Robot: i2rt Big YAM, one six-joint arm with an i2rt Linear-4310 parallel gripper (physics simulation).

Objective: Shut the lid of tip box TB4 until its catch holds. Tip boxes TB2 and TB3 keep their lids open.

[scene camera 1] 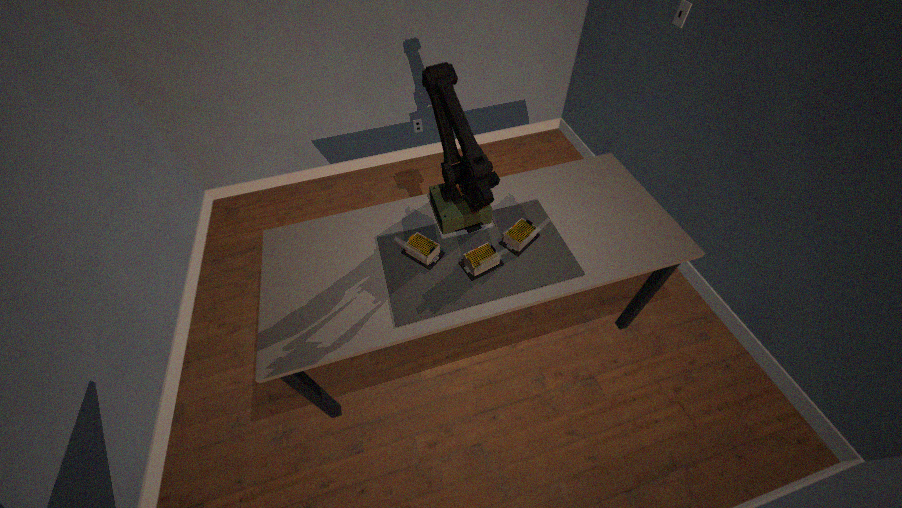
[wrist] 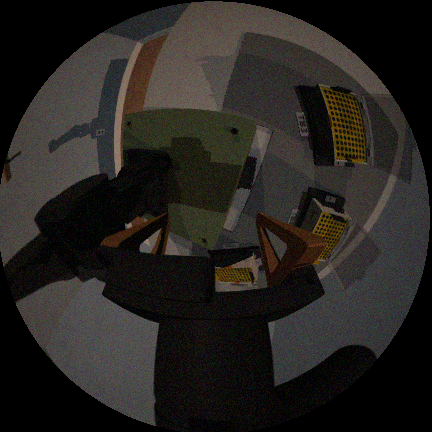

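Pixels of known places: gripper, fingertip midpoint: [scene camera 1: 468, 204] [wrist: 212, 216]; arm's base at its link origin: [scene camera 1: 454, 193] [wrist: 149, 182].
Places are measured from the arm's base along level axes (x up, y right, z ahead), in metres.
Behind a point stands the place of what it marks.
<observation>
Three tip boxes with yellow, dark-dotted racks stand on the grey mat. The right-hand box [scene camera 1: 520, 234] @[x -0.029, y -0.195, z 0.298 m] [wrist: 345, 126] @[x -0.030, y -0.197, z 0.277 m] bears a label that seems to read TB3. The middle box [scene camera 1: 481, 259] @[x -0.030, y 0.004, z 0.369 m] [wrist: 327, 231] @[x -0.031, y -0.020, z 0.346 m] and the left-hand box [scene camera 1: 422, 248] @[x -0.030, y 0.215, z 0.240 m] [wrist: 234, 275] @[x -0.029, y 0.213, z 0.227 m] have labels I cannot read, so I cannot tell which is TB4. The racks are uncovered, and pale lids stand open beside the boxes. My gripper [wrist: 212, 216] @[x 0.053, y -0.018, z 0.137 m] is open and empty, its orange fingers wide apart, high near the green base block. The left-hand box shows partly behind the gripper body in the wrist view.
The green base block [scene camera 1: 463, 220] @[x -0.029, y 0.007, z 0.145 m] [wrist: 227, 172] @[x 0.000, y -0.052, z 0.131 m] stands at the back edge of the grey mat [scene camera 1: 441, 302] @[x -0.087, y 0.204, z 0.475 m] [wrist: 260, 75] @[x -0.087, y -0.242, z 0.130 m]. The dark folded arm [scene camera 1: 463, 132] @[x 0.386, y -0.005, z 0.119 m] rises above it. The light table [scene camera 1: 631, 220] @[x -0.090, y -0.727, z 0.333 m] extends to both sides, with the wall behind.
</observation>
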